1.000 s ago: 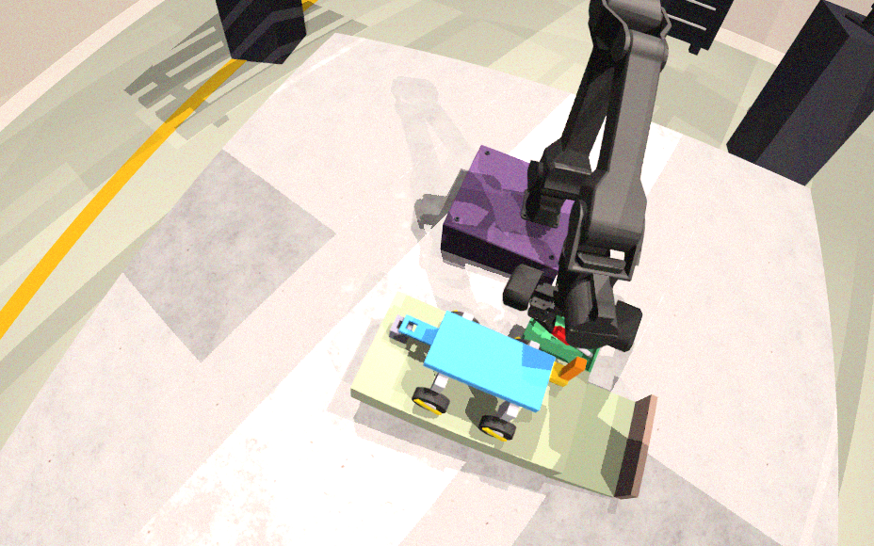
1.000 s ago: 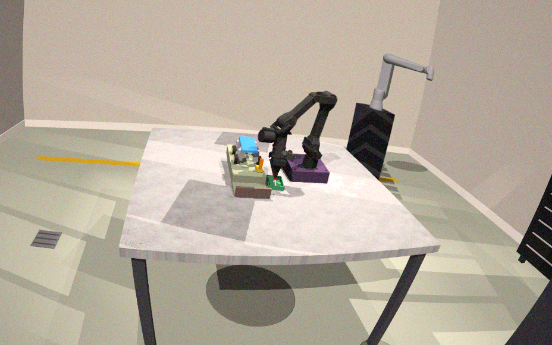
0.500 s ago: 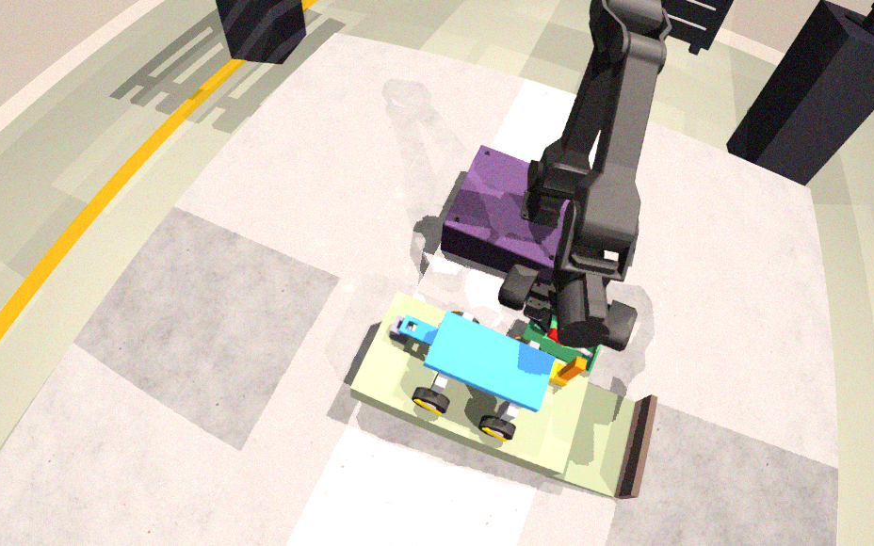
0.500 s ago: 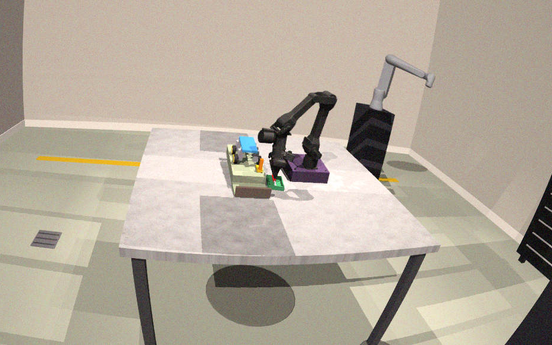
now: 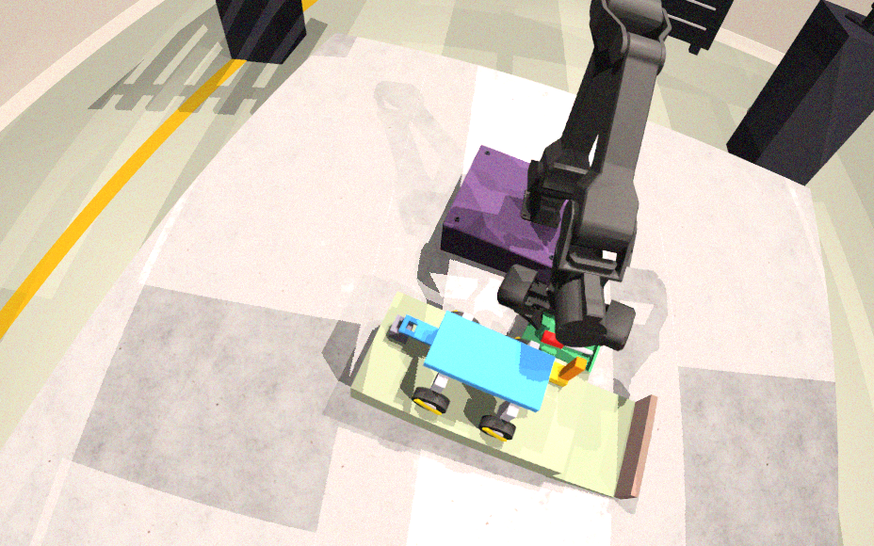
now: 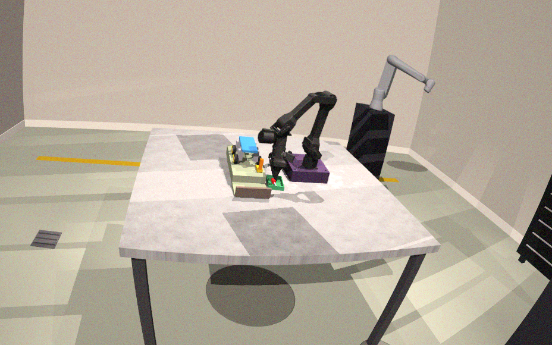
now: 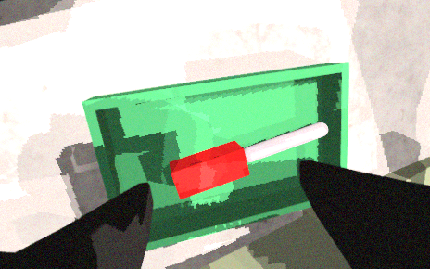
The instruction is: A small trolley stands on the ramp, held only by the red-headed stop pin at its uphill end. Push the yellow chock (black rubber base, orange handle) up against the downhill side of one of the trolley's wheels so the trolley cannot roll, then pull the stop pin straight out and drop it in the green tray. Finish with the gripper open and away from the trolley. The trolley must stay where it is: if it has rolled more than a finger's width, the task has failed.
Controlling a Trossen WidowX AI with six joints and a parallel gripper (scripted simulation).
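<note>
Now: the red-headed stop pin 20 mm to the left of my gripper tip and 20 mm below it. Round my gripper tip: blue trolley (110 mm ahead, 110 mm to the right, 80 mm above); then pale green ramp (110 mm ahead, 110 mm to the right, 20 mm above); then yellow chock (80 mm ahead, 20 mm to the right, 50 mm above).
</note>
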